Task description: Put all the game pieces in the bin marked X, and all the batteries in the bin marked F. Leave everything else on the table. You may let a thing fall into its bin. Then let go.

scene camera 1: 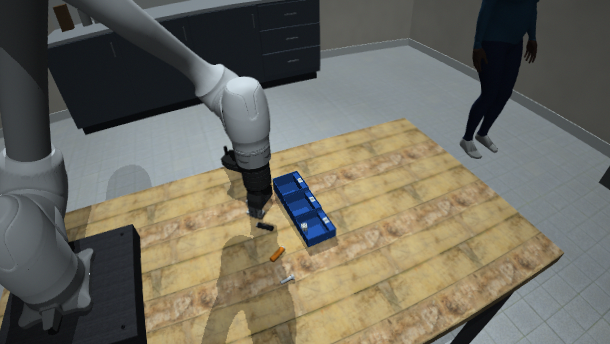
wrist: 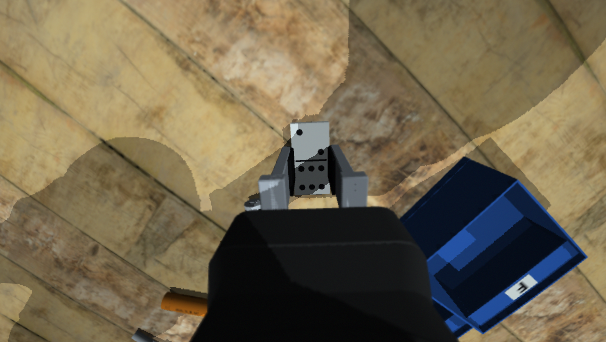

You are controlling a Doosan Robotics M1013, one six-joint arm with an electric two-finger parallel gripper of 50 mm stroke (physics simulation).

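Places are measured from the arm's base along level axes (x right, y back, z down), in centimetres.
Pixels of known places: gripper, between the fingertips: (scene camera 1: pixel 256 212) (wrist: pixel 310 160); arm's base, origin of its link: (scene camera 1: pixel 60 287).
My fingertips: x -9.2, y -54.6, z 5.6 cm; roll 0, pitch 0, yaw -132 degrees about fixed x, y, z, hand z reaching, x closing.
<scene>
For each thing: its top centre in the pictures, then the offset to it from my fingertips. "pt": a spot on its surface instead. Level surfaces: height alone.
- white domino, centre of its top: (wrist: pixel 310 160) dx -0.1, dy +0.1, dz -0.5 cm
- black battery, centre of its top: (scene camera 1: pixel 264 224) dx +6.6, dy -0.5, dz -1.2 cm
- orange battery, centre of its top: (wrist: pixel 189 312) (scene camera 1: pixel 277 252) dx +16.9, dy -0.6, dz -1.2 cm
- blue three-compartment bin block, centre of its top: (scene camera 1: pixel 301 200) dx +5.2, dy -12.7, dz -4.5 cm
- label F, a spot on its surface: (wrist: pixel 521 287) pt dx -3.3, dy -15.7, dz -4.0 cm
- white die, centre of its top: (scene camera 1: pixel 304 225) dx +12.2, dy -10.2, dz -2.1 cm
- grey bolt, centre of its top: (scene camera 1: pixel 287 277) dx +25.0, dy +0.0, dz -1.1 cm
- wooden table, height of its surface: dz +0.2 cm
The gripper (scene camera 1: pixel 257 213) (wrist: pixel 312 172) is shut on a white domino (wrist: pixel 310 141) with black dots, at or close to the table top. A black battery (scene camera 1: pixel 265 226) lies beside the gripper; its silver end (wrist: pixel 252 205) shows by the left finger in the wrist view. An orange battery (scene camera 1: pixel 277 254) (wrist: pixel 184 303) lies nearer the scene camera. A blue three-compartment bin block (scene camera 1: pixel 322 238) (wrist: pixel 445 192) stands beside them. The back compartment carries the label F (wrist: pixel 521 287). A white die (scene camera 1: pixel 304 226) is in the front compartment, whose label is too small to read.
A grey bolt (scene camera 1: pixel 287 279) (wrist: pixel 142 335) lies on the wooden table (scene camera 1: pixel 400 210) beyond the orange battery, partly cut off in the wrist view. The robot's black base plate (scene camera 1: pixel 112 280) is at the left. A person (scene camera 1: pixel 500 75) stands on the floor behind the table.
</scene>
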